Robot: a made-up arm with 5 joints. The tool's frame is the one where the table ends. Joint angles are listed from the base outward.
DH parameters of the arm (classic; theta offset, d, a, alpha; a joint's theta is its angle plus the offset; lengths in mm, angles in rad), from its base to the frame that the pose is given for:
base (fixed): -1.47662 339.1 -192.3 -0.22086
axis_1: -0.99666 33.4 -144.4 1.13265
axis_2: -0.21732 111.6 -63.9 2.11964
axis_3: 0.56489 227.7 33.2 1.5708
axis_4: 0 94.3 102.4 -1.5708
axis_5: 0 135.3 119.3 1.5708
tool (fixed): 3.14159 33.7 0 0
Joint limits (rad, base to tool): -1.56..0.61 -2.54..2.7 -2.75..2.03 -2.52..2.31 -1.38..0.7
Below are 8 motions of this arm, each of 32 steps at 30 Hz.
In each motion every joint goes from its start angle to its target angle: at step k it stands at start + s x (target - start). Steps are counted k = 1, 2, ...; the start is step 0. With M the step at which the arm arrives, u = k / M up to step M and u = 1 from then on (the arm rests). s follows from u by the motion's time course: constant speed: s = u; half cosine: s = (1 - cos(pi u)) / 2; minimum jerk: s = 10 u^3 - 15 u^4 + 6 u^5.
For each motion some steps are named. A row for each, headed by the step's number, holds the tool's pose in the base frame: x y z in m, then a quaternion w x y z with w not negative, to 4 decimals.
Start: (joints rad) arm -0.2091 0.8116 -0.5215 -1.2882 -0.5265
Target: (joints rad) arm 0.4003 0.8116 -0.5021 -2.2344 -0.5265
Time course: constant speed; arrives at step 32
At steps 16, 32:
16: 0.1535 0.2159 0.4129 0.2945 0.0064 0.8457 -0.4450
32: 0.1584 0.3571 0.3732 0.2822 -0.2345 0.7626 -0.5328

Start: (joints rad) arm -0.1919 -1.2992 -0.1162 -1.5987 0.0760
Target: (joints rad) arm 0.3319 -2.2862 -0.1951 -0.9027 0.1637
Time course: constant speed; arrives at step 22
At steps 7, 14, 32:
7: 0.0433 0.4255 0.2366 0.3281 0.9349 -0.0501 -0.1257
14: 0.0901 0.4957 0.2402 0.2300 0.9554 -0.1844 -0.0152
32: 0.1469 0.5607 0.3021 0.0703 0.9387 -0.3323 0.0584

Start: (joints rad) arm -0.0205 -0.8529 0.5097 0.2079 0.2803
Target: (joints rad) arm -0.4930 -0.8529 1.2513 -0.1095 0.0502
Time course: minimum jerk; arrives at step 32
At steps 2, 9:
2: 0.1906 0.5926 0.0386 0.3317 0.6852 -0.6174 -0.1984
9: 0.2163 0.5964 0.0496 0.3135 0.6626 -0.6357 -0.2419

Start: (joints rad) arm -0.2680 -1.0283 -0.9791 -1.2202 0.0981
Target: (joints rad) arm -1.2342 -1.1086 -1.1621 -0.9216 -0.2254
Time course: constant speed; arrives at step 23
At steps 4, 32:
4: 0.0401 0.1402 0.2343 0.7678 0.6197 0.0629 -0.1503
32: -0.0368 0.0042 0.2357 0.8141 0.5048 -0.1315 -0.2554

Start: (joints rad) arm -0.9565 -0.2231 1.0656 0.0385 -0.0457
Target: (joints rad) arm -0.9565 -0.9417 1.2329 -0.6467 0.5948
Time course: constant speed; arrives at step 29
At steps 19, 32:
19: 0.4888 0.3447 0.1654 0.0791 -0.3940 0.7529 0.5211
32: 0.5166 0.3061 0.3059 0.2981 -0.4467 0.6774 0.5027

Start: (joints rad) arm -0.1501 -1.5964 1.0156 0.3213 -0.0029
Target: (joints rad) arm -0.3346 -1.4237 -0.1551 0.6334 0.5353
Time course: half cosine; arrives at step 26
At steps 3, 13, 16, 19, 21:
3: 0.5098 0.5207 0.3130 0.0360 -0.5043 0.8270 0.2459
13: 0.5103 0.4119 0.1930 0.0607 0.4544 -0.8849 -0.0819
16: 0.5073 0.3617 0.1665 0.0885 0.4423 -0.8924 -0.0112
19: 0.5045 0.3180 0.1524 0.1092 0.4366 -0.8915 0.0521
21: 0.5030 0.2959 0.1482 0.1188 0.4358 -0.8881 0.0851

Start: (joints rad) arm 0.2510 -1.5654 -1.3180 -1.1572 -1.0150
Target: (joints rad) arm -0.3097 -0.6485 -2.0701 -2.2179 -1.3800
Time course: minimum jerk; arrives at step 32
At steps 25, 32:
25: 0.3482 0.2036 0.4781 0.3559 0.1409 0.8893 -0.2504
32: 0.3636 0.2205 0.4712 0.3207 0.1166 0.8885 -0.3068

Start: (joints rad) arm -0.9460 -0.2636 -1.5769 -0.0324 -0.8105
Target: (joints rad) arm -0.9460 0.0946 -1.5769 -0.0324 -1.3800
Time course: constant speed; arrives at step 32
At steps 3, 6, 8, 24, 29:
3: 0.1980 -0.1376 0.1169 0.6271 0.4388 0.4957 0.4106
6: 0.2011 -0.1332 0.1117 0.6011 0.4343 0.5213 0.4221
8: 0.2030 -0.1300 0.1080 0.5833 0.4311 0.5378 0.4298
24: 0.2120 -0.0964 0.0748 0.4249 0.3986 0.6487 0.4896
29: 0.2118 -0.0832 0.0636 0.3708 0.3861 0.6753 0.5074

